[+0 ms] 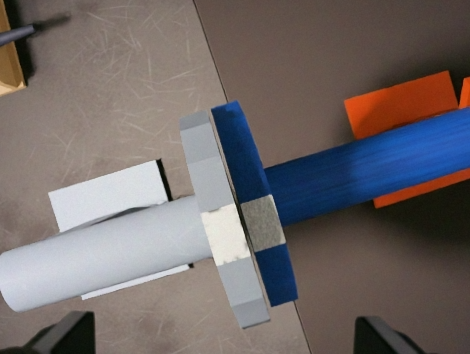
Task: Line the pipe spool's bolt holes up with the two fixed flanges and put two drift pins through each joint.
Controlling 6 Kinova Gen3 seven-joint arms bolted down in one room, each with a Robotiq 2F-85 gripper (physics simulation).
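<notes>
The blue pipe spool (320,172) lies at the right, its blue flange (245,150) facing the grey fixed flange (210,175) across a thin gap. The blue flange has a grey patch on its rim, and the grey flange a white patch; the two patches sit side by side, slightly offset. A grey pipe (110,250) runs left from the fixed flange. The bolt holes are hidden from this side. Arm6's gripper (225,336) is open, its fingertips wide apart at the bottom edge, with the flange joint ahead of them. The other grippers do not show.
A light grey block support (107,192) stands under the grey pipe. An orange cradle (402,102) holds the blue pipe. Part of a tan tray (12,75) shows at the upper left, with a dark grey rod (17,35) reaching over its edge. A seam crosses the surface below.
</notes>
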